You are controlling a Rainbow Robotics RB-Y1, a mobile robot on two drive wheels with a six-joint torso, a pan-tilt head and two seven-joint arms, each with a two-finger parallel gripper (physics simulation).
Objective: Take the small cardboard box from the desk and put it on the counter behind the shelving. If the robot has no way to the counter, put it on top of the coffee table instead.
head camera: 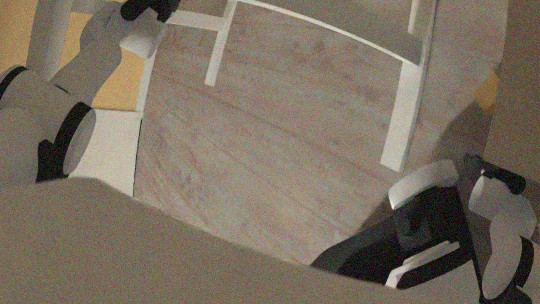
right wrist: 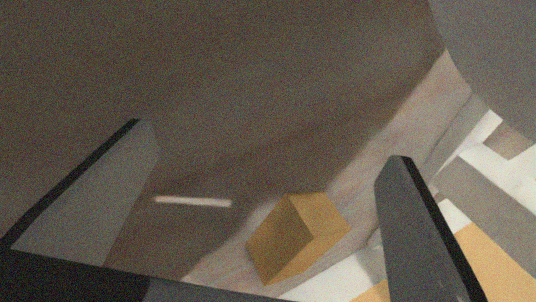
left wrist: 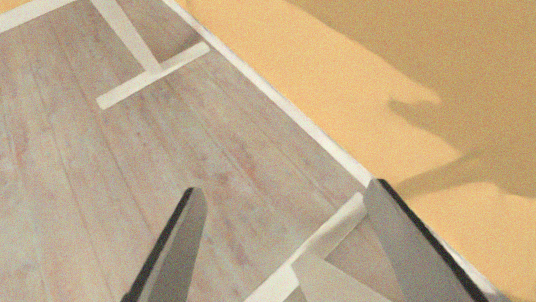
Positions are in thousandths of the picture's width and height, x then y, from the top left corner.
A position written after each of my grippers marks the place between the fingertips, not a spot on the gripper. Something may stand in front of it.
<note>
I see my left gripper (left wrist: 531, 641), my right gripper (right wrist: 497, 508), a small cardboard box (right wrist: 566, 750) and a grey desk (head camera: 764, 156).
The grey desk shows as well in the right wrist view (right wrist: 904, 618). The left wrist view does not show the small cardboard box: it is out of frame.
</note>
